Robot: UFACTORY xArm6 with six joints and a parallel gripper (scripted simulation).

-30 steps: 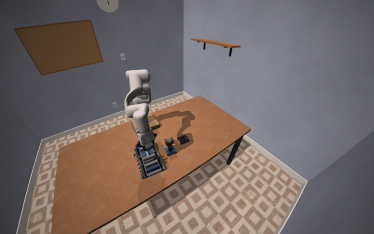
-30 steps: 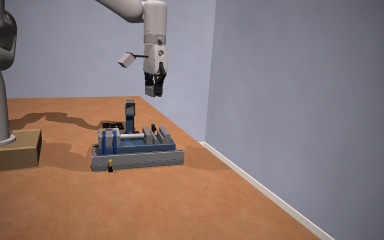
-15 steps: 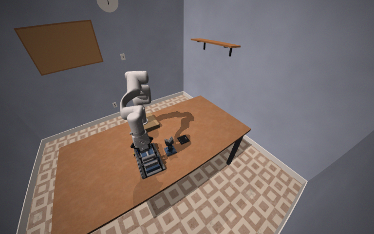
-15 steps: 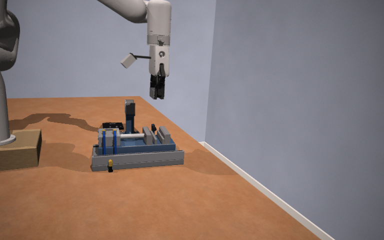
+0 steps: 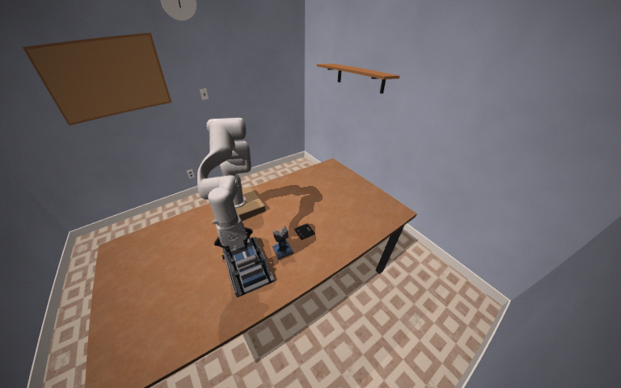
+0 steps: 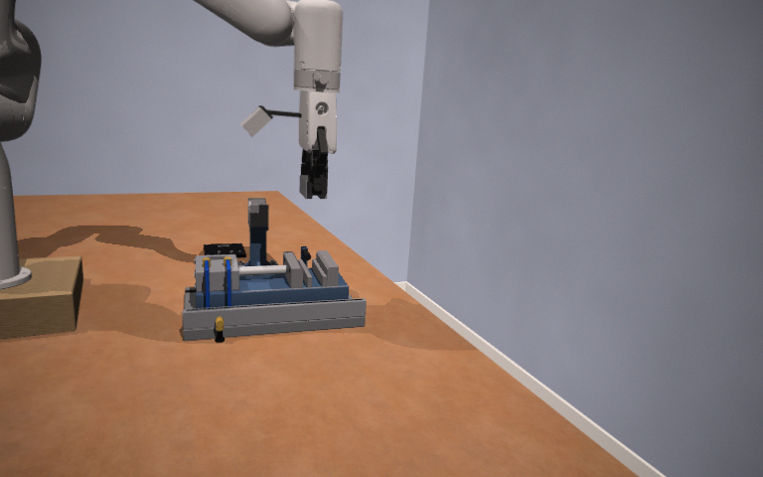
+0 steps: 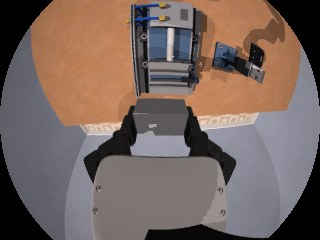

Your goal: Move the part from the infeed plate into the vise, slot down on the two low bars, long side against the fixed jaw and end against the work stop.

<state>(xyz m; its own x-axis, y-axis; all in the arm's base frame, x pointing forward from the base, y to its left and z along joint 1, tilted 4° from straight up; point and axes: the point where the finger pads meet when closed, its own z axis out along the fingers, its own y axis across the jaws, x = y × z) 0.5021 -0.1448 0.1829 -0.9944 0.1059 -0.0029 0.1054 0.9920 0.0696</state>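
The fixed jaw lies 170 mm below my hand, 40 mm ahead of it and 20 mm to the left of it. Round my hand: part 20 mm below; moving jaw 170 mm below, 30 mm behind, 20 mm to the left; black work stop 150 mm below, 70 mm to the left, 10 mm ahead.
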